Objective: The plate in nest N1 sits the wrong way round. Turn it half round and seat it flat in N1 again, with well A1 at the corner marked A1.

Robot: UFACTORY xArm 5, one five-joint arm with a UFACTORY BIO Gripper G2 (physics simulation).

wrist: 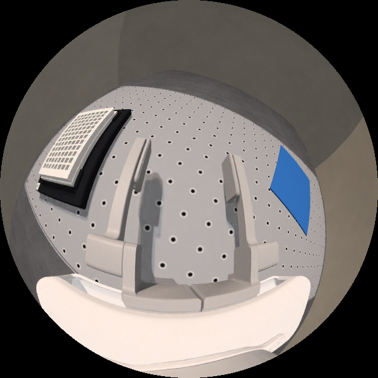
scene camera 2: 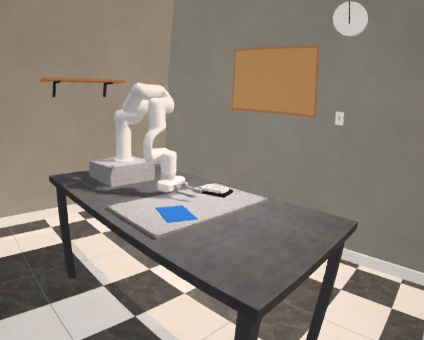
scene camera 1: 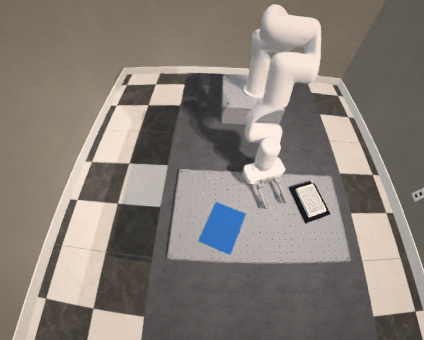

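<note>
The white plate (scene camera 1: 312, 200) (scene camera 2: 215, 188) (wrist: 77, 142) lies in the black nest N1 (scene camera 1: 324, 216) (scene camera 2: 226, 194) (wrist: 92, 172), at the right of the board in scene camera 1. A small pale mark shows at the nest's near left corner in the wrist view, too small to read. Which of the plate's corners carries well A1 cannot be made out. My gripper (scene camera 1: 274, 204) (scene camera 2: 197, 193) (wrist: 187, 151) is shut to its narrowest and empty, with a gap between its fingers. It hangs low over the perforated board, beside the nest and apart from the plate.
A blue rectangle (scene camera 1: 222, 228) (scene camera 2: 176, 214) (wrist: 293, 189) lies on the grey perforated board (scene camera 1: 192, 187) (scene camera 2: 150, 227) (wrist: 200, 235), on the other side of the gripper from the nest. The board lies on a dark table (scene camera 1: 260, 300) (scene camera 2: 280, 245). The arm's base block (scene camera 1: 235, 115) (scene camera 2: 120, 172) stands behind the board.
</note>
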